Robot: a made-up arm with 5 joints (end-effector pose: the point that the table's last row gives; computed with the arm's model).
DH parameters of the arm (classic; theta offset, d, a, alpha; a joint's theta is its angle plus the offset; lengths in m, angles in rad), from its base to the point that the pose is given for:
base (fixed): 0 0 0.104 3.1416
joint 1: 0 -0.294 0.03 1.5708
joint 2: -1.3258 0 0.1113 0
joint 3: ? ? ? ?
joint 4: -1.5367 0.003 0 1.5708
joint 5: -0.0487 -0.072 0 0
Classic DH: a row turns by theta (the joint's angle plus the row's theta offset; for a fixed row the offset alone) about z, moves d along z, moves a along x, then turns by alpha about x.
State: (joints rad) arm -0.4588 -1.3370 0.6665 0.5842 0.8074
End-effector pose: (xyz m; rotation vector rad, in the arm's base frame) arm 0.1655 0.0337 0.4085 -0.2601 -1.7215 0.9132
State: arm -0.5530 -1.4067 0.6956 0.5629 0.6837
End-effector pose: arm 0.1568 0.0361 0.4086 -0.0738 -1.7984 0.8681
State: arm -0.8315 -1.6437 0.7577 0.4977 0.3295
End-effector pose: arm 0.1290 0.0318 0.4104 0.5523 -1.9550 0.7200
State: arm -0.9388 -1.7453 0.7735 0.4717 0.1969
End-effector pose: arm 0.1189 0.0254 0.4108 0.8239 -1.9745 0.6562
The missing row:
joint 3: 1.2917 0 0.0881 0
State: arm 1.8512 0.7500 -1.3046 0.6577 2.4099
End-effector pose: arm 0.0326 -0.2586 0.3961 -1.2739 0.7557 0.4143
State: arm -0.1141 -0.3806 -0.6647 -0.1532 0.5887
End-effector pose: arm 0.1858 0.0124 0.5490 -0.5884 -2.7213 0.1684
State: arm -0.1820 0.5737 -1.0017 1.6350 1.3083
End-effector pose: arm 0.3157 0.0420 0.3420 -0.2037 -0.3408 1.4245
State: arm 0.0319 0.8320 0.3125 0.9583 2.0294
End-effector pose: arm 0.2347 -0.0012 0.2058 0.5275 0.3340 1.8960
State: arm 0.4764 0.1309 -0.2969 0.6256 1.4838
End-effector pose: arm 0.3024 -0.0990 0.3831 -0.9401 -0.6641 0.8550
